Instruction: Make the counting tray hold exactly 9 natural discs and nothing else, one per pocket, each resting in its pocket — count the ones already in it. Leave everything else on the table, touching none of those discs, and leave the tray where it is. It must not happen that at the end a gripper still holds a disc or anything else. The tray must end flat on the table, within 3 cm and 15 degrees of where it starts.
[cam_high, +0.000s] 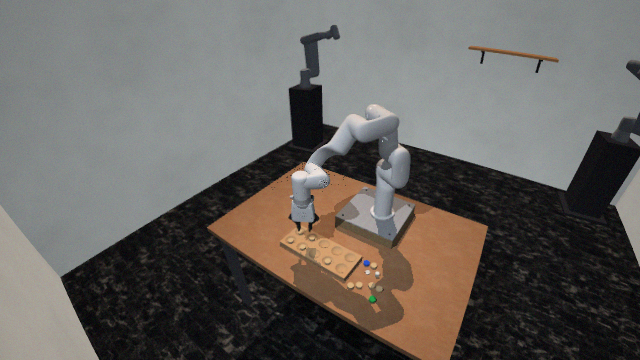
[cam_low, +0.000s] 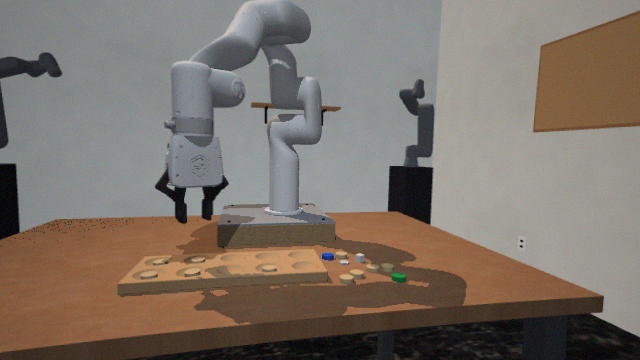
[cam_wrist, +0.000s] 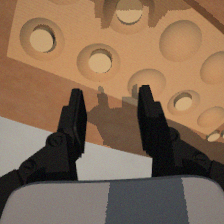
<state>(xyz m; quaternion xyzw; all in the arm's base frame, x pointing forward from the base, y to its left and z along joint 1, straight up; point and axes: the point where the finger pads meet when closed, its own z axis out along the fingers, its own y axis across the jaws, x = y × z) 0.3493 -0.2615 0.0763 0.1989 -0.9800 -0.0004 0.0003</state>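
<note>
Right now the wooden counting tray is 120 mm below my hand and 70 mm to the left of it. From my hand the other things lie so: blue disc 300 mm to the left, 130 mm below, 40 mm behind; small white disc 330 mm to the left, 130 mm below, 10 mm ahead; cube 370 mm to the left, 130 mm below.
</note>
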